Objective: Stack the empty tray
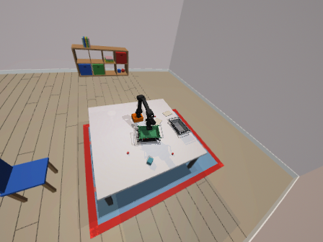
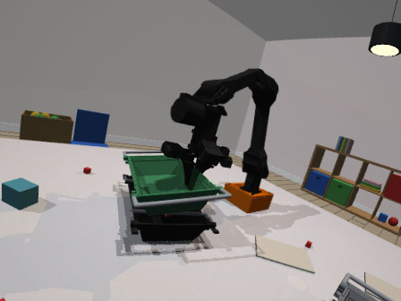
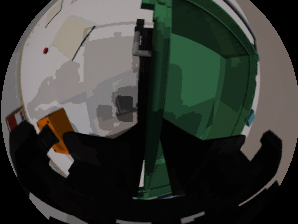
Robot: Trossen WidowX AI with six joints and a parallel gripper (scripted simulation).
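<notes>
The green tray is 70 mm ahead of my gripper tip, 30 mm to the right of it and 20 mm above it. From my gripper tip the other things lie so: teal cube (360 mm ahead, 180 mm to the right, 80 mm below).
</notes>
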